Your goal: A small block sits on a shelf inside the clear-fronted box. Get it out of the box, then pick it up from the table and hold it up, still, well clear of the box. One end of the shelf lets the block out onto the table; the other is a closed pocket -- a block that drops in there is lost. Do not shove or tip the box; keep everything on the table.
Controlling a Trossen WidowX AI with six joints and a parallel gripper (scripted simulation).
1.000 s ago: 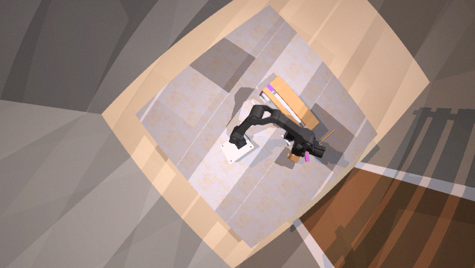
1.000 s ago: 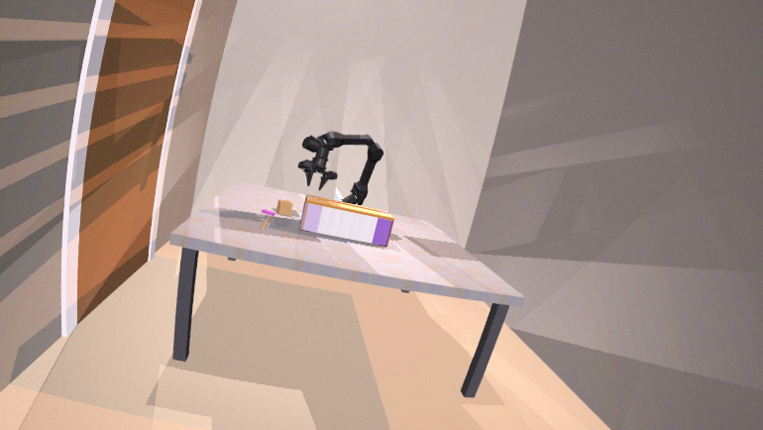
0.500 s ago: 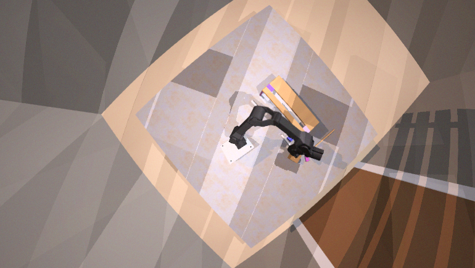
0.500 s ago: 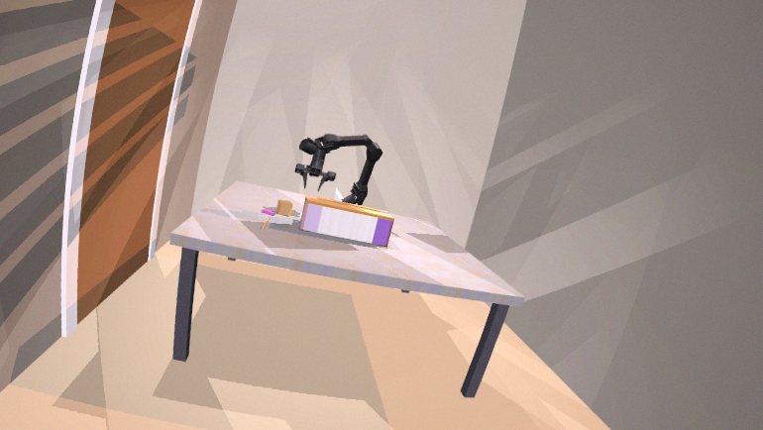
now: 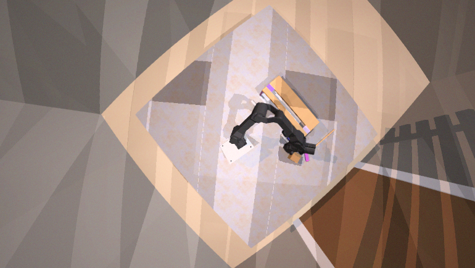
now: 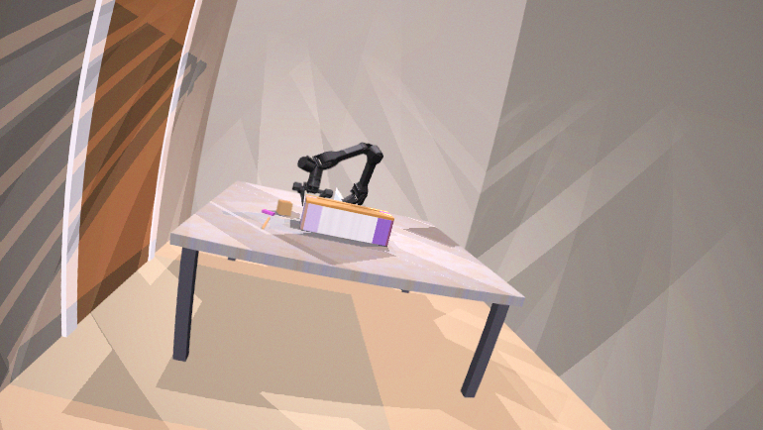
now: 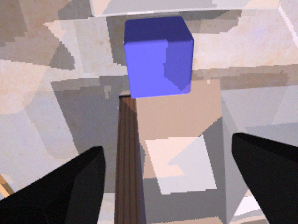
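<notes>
The blue block is 50 mm below my gripper tip and 20 mm behind it. From my gripper tip the other things lie so: pink piece 180 mm to the right, 60 mm below, 10 mm ahead; tan cube 120 mm to the right, 70 mm behind, 40 mm below.
</notes>
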